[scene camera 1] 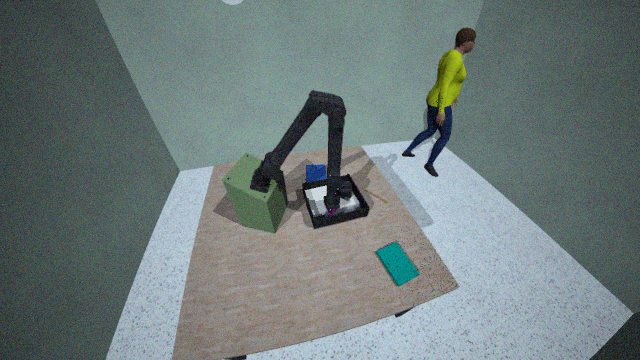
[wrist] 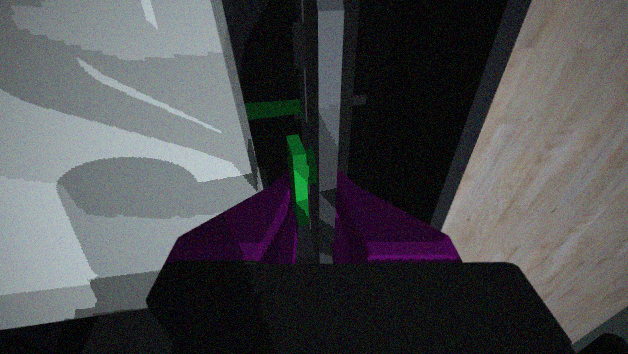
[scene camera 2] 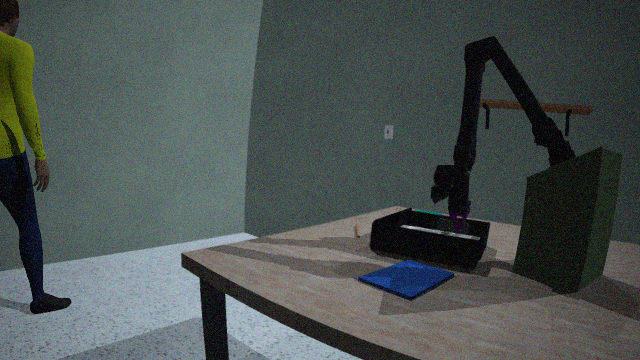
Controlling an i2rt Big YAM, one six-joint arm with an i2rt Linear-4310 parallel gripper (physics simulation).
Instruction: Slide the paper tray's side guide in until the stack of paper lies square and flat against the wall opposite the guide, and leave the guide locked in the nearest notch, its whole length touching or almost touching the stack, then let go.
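Seen in the pictures: gripper, fingertip midpoint: [scene camera 1: 330, 214] [wrist: 313, 177] [scene camera 2: 458, 230]; arm's base, link origin: [scene camera 1: 260, 181] [scene camera 2: 565, 170].
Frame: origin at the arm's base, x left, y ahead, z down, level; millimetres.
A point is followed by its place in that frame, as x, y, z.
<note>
The black paper tray [scene camera 1: 340, 220] @(-56, 409, 270) [scene camera 2: 425, 247] @(239, 342, 258) [wrist: 477, 115] @(-54, 410, 212) stands on the table. The white paper stack [scene camera 1: 316, 194] @(143, 281, 254) [scene camera 2: 425, 231] [wrist: 30, 225] @(109, 312, 254) lies in it; in the wrist view its near edge slants relative to the grey-topped side guide [wrist: 331, 60] @(-10, 416, 218), with a dark gap between them. A green lever [wrist: 300, 175] @(-7, 383, 214) stands against the guide's stack side, and a green bar [wrist: 273, 109] @(-2, 374, 281) spans the gap. My gripper [scene camera 1: 331, 212] @(-22, 356, 250) [scene camera 2: 459, 225] @(-22, 356, 250) [wrist: 313, 177] @(-22, 356, 250) is down in the tray, its purple fingers shut on the guide and lever. The far wall and notches are hidden.
A green block [scene camera 1: 250, 200] @(-85, -45, 42) [scene camera 2: 555, 225] @(143, -5, 144) stands beside the tray under the arm's base. A blue slab [scene camera 1: 315, 173] @(394, 286, 289) [scene camera 2: 407, 278] @(417, 283, 289), a pencil-like stick [scene camera 1: 376, 195] @(142, 683, 288) [scene camera 2: 357, 230] @(154, 673, 290) and a teal slab [scene camera 1: 397, 263] @(-337, 661, 279) lie on the table. A person [scene camera 1: 447, 80] [scene camera 2: 17, 100] stands beyond it.
</note>
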